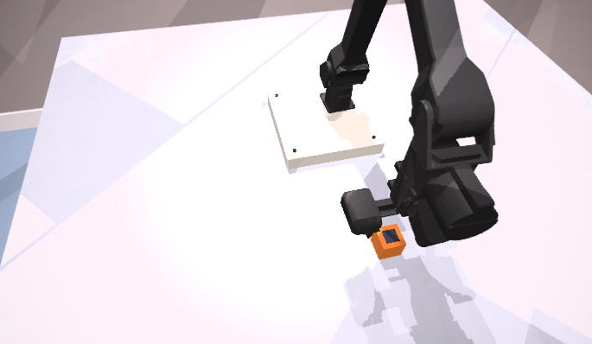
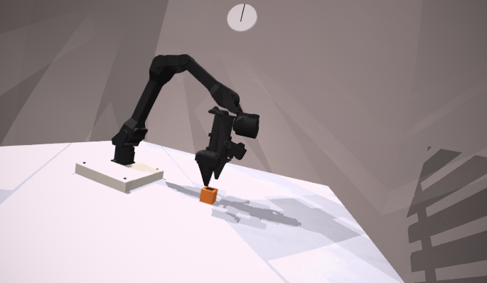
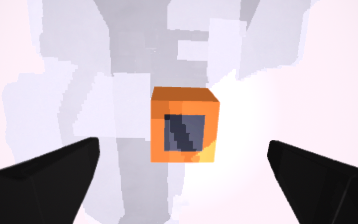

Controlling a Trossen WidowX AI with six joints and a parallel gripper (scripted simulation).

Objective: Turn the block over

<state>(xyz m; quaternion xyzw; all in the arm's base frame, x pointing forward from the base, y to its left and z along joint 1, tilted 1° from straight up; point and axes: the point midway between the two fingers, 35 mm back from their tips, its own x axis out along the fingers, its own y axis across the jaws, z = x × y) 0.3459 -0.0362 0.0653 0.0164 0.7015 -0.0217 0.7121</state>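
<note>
Now: gripper tip 3 cm above the orange block.
</note>
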